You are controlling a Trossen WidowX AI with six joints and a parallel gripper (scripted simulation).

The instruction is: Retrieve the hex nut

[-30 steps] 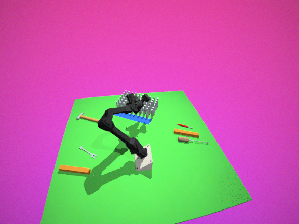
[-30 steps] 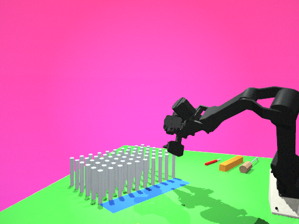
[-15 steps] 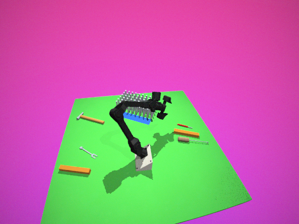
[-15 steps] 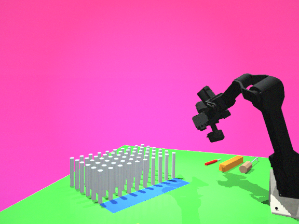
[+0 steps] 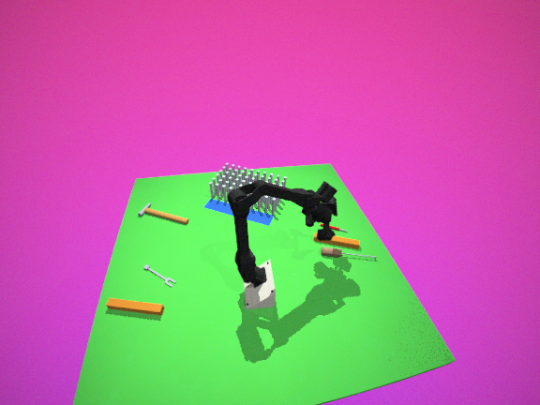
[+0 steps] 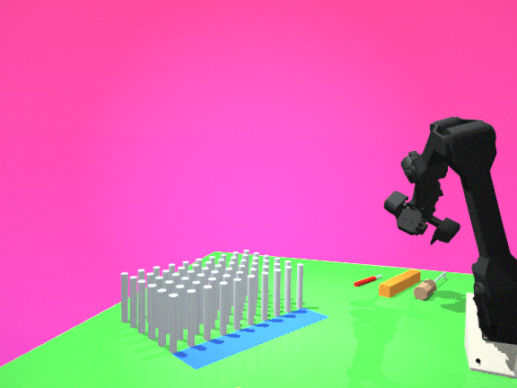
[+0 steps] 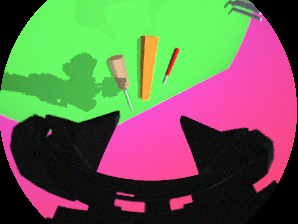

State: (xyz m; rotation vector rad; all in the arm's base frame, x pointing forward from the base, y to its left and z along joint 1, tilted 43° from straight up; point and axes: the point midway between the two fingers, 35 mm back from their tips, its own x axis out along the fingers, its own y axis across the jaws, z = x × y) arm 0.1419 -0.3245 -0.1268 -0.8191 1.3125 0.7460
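Now: gripper tip 15 cm above the hook tool, 11 cm to the left of it and 6 cm past it. Round my gripper tip: blue taped strip (40 cm to the left, 31 cm ahead, 17 cm below); then hex nut (48 cm ahead, 36 cm to the left, 16 cm below); then red screwdriver (16 cm below, 11 cm ahead, 10 cm to the right).
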